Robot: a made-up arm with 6 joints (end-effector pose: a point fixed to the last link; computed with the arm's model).
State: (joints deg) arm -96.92 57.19 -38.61 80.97 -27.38 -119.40
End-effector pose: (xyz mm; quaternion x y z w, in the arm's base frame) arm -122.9 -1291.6 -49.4 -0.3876 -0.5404 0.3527 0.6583
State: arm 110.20 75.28 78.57 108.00 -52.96 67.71
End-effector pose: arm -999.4 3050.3 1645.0 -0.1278 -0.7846 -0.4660 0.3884
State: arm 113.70 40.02 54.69 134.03 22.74 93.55
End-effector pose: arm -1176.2 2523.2 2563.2 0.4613 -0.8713 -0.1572 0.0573
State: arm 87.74 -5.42 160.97 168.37 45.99 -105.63
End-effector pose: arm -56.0 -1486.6 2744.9 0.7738 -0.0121 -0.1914 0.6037
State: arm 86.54 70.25 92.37 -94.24 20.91 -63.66
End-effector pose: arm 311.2 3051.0 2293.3 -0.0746 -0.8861 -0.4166 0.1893
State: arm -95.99 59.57 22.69 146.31 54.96 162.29
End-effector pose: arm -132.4 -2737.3 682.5 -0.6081 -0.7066 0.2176 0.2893
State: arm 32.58 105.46 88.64 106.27 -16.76 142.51
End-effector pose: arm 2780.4 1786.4 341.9 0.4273 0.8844 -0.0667 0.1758
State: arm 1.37 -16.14 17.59 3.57 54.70 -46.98
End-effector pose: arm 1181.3 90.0 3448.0 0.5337 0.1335 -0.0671 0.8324
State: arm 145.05 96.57 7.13 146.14 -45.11 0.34
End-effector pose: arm -1399.9 1080.0 -824.7 0.0615 -0.9073 0.2015 0.3640
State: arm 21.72 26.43 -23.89 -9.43 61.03 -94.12
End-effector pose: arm 2023.7 805.8 1116.4 0.4508 0.8210 0.0058 0.3502
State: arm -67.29 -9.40 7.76 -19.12 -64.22 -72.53
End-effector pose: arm 744.9 -1522.0 2846.4 -0.7368 -0.6113 0.2596 0.1266
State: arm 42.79 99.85 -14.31 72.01 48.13 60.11
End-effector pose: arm 677.6 787.4 -843.9 -0.5596 -0.0984 0.1781 0.8034
